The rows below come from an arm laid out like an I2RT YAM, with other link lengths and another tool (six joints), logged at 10 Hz.
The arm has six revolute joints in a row. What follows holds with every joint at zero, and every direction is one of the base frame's.
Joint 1 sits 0.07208 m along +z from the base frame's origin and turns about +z.
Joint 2 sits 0.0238 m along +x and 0.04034 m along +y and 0.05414 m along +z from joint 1 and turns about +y.
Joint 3 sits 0.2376 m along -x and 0.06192 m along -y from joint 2 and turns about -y.
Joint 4 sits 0.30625 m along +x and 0.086 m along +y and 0.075 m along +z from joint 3 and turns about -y.
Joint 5 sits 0.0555 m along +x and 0.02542 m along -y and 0.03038 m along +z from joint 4 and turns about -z.
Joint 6 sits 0.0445 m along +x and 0.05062 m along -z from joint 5 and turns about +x.
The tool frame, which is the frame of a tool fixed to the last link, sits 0.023 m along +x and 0.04 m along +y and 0.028 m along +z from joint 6; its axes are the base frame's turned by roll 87.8, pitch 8 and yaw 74.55 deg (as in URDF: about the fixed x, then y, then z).
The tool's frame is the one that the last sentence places.
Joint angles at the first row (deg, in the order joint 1, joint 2, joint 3, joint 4, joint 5, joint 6):
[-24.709 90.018 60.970 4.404 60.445 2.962]
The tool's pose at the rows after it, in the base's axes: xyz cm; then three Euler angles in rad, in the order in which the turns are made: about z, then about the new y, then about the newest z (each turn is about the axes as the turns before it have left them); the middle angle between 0 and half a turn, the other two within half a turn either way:
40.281, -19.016, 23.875, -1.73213, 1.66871, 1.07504
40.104, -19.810, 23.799, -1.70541, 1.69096, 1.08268
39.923, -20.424, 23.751, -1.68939, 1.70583, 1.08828
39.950, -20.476, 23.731, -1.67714, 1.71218, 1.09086
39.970, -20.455, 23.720, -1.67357, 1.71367, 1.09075
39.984, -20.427, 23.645, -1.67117, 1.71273, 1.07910
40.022, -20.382, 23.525, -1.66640, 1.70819, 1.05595
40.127, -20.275, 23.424, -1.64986, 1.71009, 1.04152
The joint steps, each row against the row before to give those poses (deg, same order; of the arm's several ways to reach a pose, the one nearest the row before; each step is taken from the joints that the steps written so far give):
[-0.918 0.001 0.000 0.547 -2.906 -0.196]
[-1.530 0.000 0.000 0.022 -3.301 -0.001]
[-1.159 -0.002 0.000 -0.002 -2.229 0.000]
[-0.197 0.002 0.002 0.001 -0.962 0.000]
[0.000 -0.002 -0.003 -0.020 -0.220 -0.023]
[0.001 0.000 0.001 -0.134 -0.086 -0.589]
[-0.001 0.000 -0.001 -0.042 -0.109 -1.377]
[0.000 0.002 0.001 -0.021 -0.875 -1.005]

